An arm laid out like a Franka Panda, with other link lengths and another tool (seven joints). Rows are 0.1 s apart.
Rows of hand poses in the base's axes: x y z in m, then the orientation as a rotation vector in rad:
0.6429 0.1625 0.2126 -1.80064 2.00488 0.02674
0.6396 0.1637 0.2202 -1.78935 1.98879 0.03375
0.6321 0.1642 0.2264 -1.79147 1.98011 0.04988
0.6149 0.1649 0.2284 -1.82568 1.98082 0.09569
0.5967 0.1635 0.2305 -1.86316 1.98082 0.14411
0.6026 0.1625 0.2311 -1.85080 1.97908 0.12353
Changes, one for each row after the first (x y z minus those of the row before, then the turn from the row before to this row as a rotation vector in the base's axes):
-0.0033 0.0012 0.0076 0.01652 -0.01132 0.00264
-0.0075 0.0005 0.0062 0.01087 0.00321 0.00789
-0.0172 0.0007 0.0020 0.00427 0.03659 0.02563
-0.0182 -0.0014 0.0021 0.00322 0.03914 0.02782
0.0059 -0.0010 0.0006 -0.00239 -0.01636 -0.00906

